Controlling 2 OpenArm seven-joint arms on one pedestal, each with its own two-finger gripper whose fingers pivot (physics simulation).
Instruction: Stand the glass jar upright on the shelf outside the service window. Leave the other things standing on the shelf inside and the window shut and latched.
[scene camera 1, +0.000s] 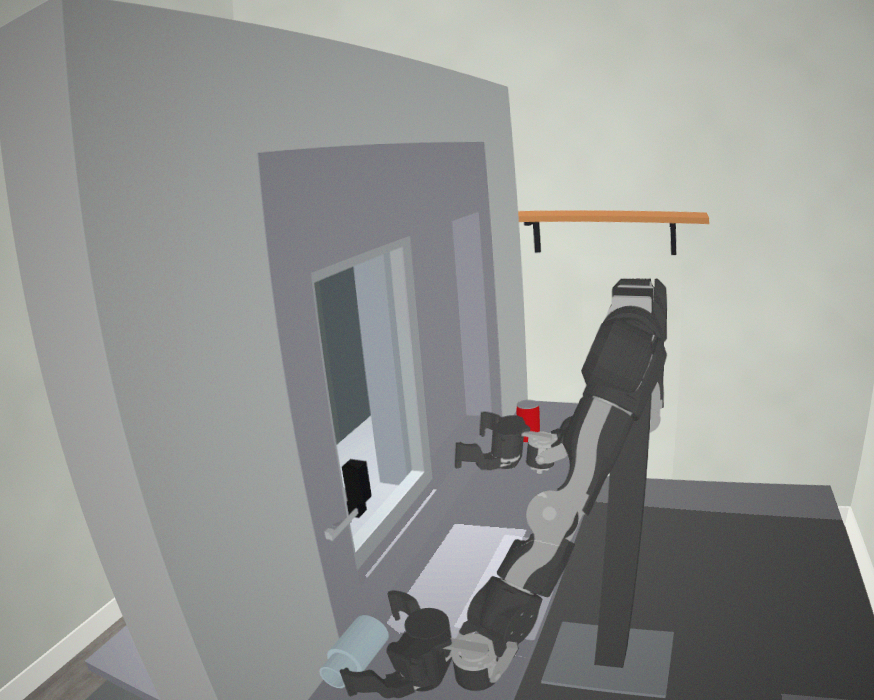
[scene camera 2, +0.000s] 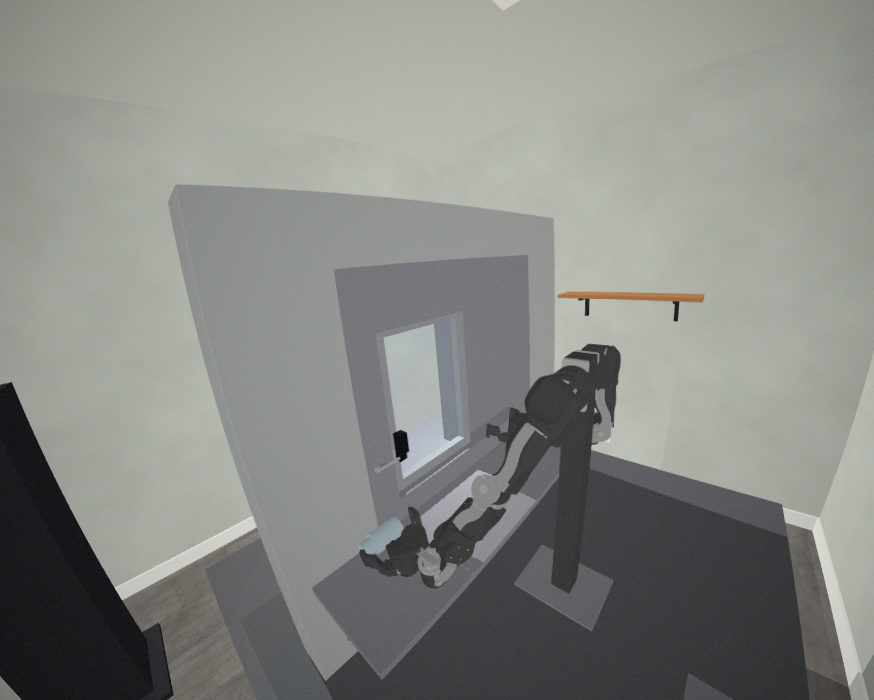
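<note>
The glass jar (scene camera 1: 361, 641) (scene camera 2: 382, 536), pale blue and see-through, is on its side, its neck toward the lower left in scene camera 1. Whether it touches the shelf (scene camera 2: 372, 619) cannot be told. My left gripper (scene camera 1: 373, 644) (scene camera 2: 390, 535) is open, one finger near the jar's body and one near its neck. My right gripper (scene camera 1: 472, 438) (scene camera 2: 501, 421) is open and empty, near the wall beyond the window. The service window's frame (scene camera 1: 417, 379) (scene camera 2: 463, 379) has a lever handle (scene camera 1: 341, 526) (scene camera 2: 385, 465). Whether the window is latched cannot be told.
A red can (scene camera 1: 528, 417) stands behind my right gripper in scene camera 1. A black object (scene camera 1: 356, 482) (scene camera 2: 400, 444) shows in the window opening beside the handle. A pale panel (scene camera 1: 455, 557) lies along the shelf below the window. The robot's pedestal (scene camera 1: 623, 568) (scene camera 2: 572, 510) stands to the right.
</note>
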